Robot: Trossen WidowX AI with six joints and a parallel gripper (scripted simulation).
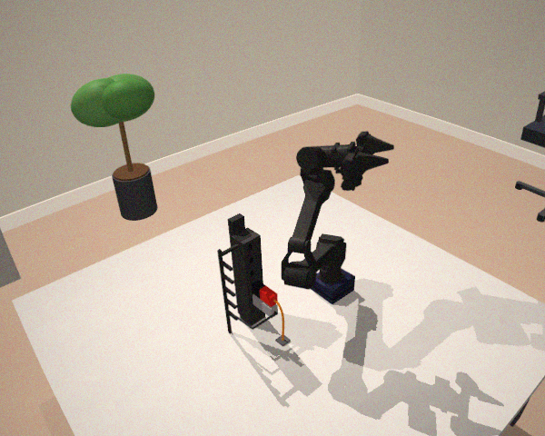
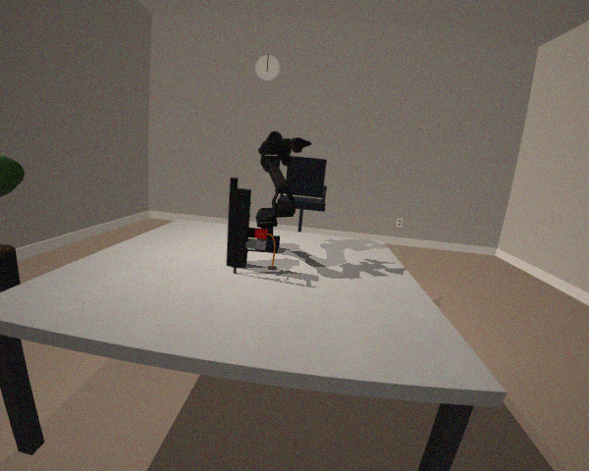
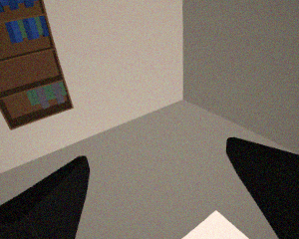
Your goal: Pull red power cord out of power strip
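The red plug is 360 mm below my gripper tip, 300 mm ahead of it and 170 mm to the right of it.
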